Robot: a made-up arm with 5 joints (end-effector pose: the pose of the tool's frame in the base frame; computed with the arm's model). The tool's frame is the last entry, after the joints.
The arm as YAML. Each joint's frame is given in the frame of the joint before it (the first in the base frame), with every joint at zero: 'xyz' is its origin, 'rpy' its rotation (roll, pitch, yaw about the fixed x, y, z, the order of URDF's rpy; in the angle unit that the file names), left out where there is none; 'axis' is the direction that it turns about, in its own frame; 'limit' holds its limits. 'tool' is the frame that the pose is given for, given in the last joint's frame.
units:
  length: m
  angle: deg
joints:
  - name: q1
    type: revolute
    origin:
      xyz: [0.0, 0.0, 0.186]
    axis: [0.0, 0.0, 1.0]
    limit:
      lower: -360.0
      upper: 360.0
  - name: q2
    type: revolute
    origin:
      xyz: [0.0, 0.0, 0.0]
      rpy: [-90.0, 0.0, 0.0]
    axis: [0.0, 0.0, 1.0]
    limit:
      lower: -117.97
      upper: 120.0
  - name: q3
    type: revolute
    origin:
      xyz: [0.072, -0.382, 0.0]
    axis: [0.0, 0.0, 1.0]
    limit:
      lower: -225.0
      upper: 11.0
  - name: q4
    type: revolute
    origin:
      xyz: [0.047, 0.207, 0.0]
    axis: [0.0, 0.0, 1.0]
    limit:
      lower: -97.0
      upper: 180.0
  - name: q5
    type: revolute
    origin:
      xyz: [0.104, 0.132, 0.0]
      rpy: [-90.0, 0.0, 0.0]
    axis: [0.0, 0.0, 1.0]
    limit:
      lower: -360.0
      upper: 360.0
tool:
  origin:
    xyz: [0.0, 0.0, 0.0]
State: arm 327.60 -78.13 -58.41 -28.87 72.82
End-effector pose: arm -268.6 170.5 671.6 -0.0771 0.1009 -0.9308 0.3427
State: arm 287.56 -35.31 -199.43 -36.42 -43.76
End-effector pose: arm -147.3 465.3 513.8 -0.6920 0.1769 0.3699 0.5942
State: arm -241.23 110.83 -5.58 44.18 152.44
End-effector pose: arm 18.0 -32.7 52.7 0.2523 -0.0763 0.6893 0.6749
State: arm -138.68 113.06 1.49 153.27 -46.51
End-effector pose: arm -182.8 -160.7 122.3 0.4810 -0.4996 -0.0326 0.7197
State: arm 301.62 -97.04 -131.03 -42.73 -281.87
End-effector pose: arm -369.0 599.4 208.2 0.2638 -0.6614 -0.6918 0.1204
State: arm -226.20 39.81 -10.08 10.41 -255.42
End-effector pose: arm -160.9 167.8 62.3 0.9089 0.2369 0.1674 0.2996
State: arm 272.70 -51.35 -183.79 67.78 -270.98
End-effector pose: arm -24.6 522.1 712.1 -0.0035 0.1100 -0.9938 0.0149
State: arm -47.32 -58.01 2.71 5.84 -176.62
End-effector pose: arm 53.6 -58.1 363.5 0.3889 0.8208 -0.1565 0.3880
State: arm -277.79 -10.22 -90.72 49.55 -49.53
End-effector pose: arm 49.5 362.1 659.0 -0.3684 -0.8224 -0.4161 0.1220
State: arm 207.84 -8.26 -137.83 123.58 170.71
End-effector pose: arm -211.7 -111.8 690.3 0.9297 0.3123 -0.1926 0.0315
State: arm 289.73 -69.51 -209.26 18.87 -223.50
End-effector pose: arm -229.0 638.4 229.9 -0.1486 -0.6247 -0.6421 0.4188
